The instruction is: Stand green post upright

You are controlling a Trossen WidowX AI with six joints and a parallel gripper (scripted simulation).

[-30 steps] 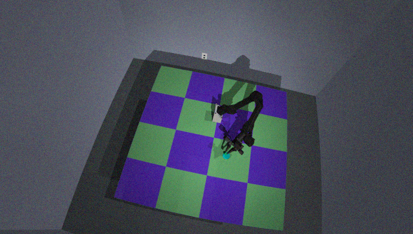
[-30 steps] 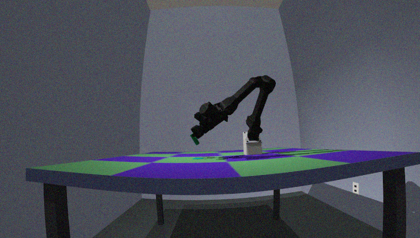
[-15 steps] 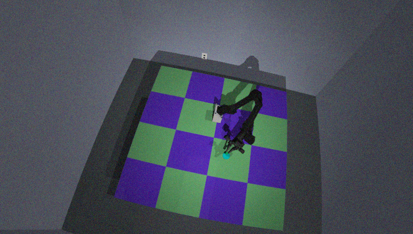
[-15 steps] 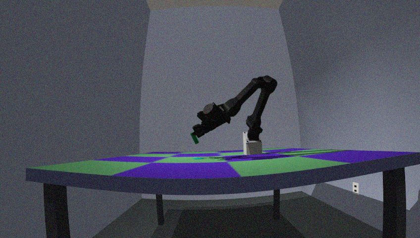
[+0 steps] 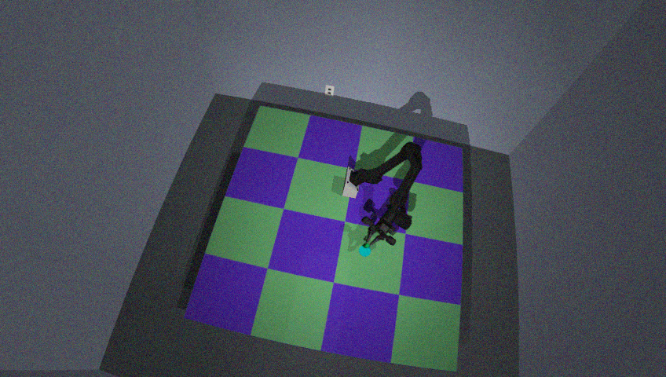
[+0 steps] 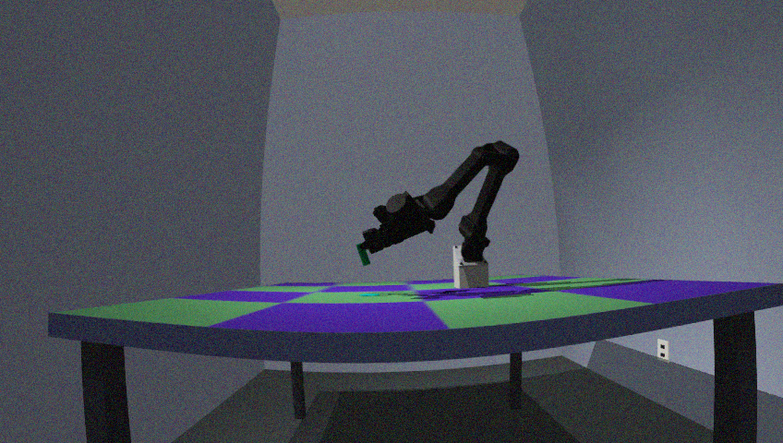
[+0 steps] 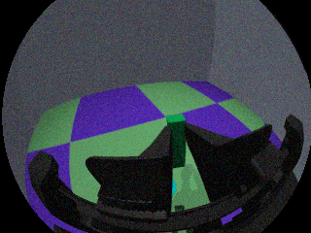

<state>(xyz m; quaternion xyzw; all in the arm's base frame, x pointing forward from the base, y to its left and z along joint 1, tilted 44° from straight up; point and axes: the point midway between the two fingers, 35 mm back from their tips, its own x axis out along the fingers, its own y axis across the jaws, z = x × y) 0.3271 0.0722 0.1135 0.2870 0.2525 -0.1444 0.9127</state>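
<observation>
My gripper tip is 20 mm past the cyan circle, 10 mm to the right of it and 140 mm above it. From my gripper tip the other things lie so: green post 20 mm below.
</observation>
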